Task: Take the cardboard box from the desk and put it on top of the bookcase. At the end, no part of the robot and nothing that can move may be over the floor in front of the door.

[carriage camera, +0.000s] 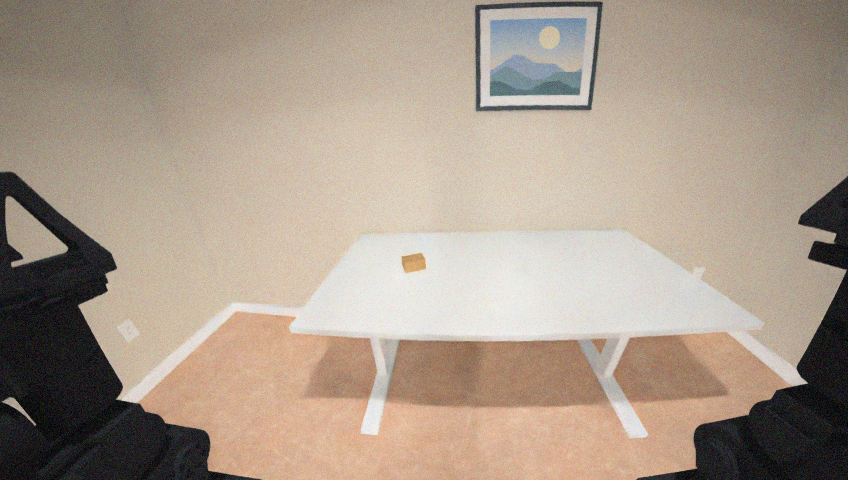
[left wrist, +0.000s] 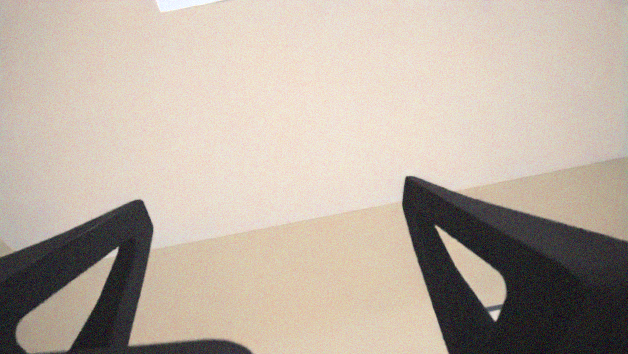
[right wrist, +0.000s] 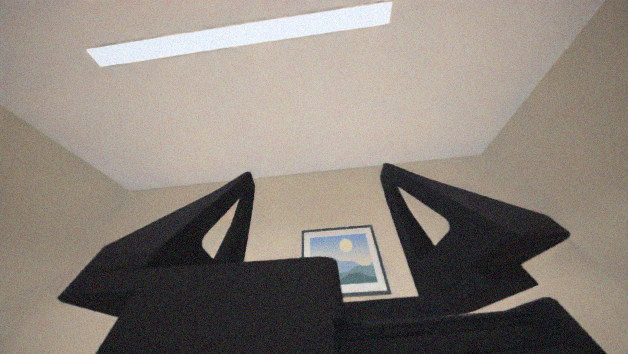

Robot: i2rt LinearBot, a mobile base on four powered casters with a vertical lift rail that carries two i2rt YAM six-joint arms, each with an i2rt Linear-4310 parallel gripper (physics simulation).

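Places are measured from the left arm's base along level axes (x right, y ahead, z up), in metres.
Pixels of known places: left gripper, between the fingertips: [left wrist: 277, 202]; right gripper, between the fingertips: [right wrist: 317, 174].
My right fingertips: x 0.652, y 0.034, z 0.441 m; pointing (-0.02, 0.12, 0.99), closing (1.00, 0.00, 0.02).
Note:
Behind a point stands the place of what it marks.
A small orange-brown cardboard box [carriage camera: 413, 262] {x 0.228, y 0.813, z -0.083 m} lies on the white desk [carriage camera: 505, 297] {x 0.559, y 0.618, z -0.127 m}, left of the middle and towards the back edge. My left gripper [left wrist: 277, 202] {x 0.007, y 0.031, z 0.434 m} is open and empty, tilted up towards the ceiling. My right gripper [right wrist: 317, 174] {x 0.652, y 0.034, z 0.441 m} is open and empty, also pointing up. Parts of both arms show at the left and right edges of the carriage camera view, apart from the desk and box. The bookcase and the door do not show in these views.
The desk stands by the back wall, on two white legs with long feet [carriage camera: 373, 410] [carriage camera: 627, 416] reaching forward. A framed picture [carriage camera: 535, 107] {x 0.821, y 1.193, z 0.506 m} [right wrist: 370, 290] {x 0.970, y 1.181, z 0.520 m} hangs above it. White outlets [carriage camera: 127, 330] {x -1.468, y 0.717, z -0.439 m} [carriage camera: 698, 273] {x 2.008, y 1.110, z -0.433 m} are on the walls. A ceiling light [right wrist: 240, 35] {x 0.387, y 0.057, z 1.230 m} hangs overhead.

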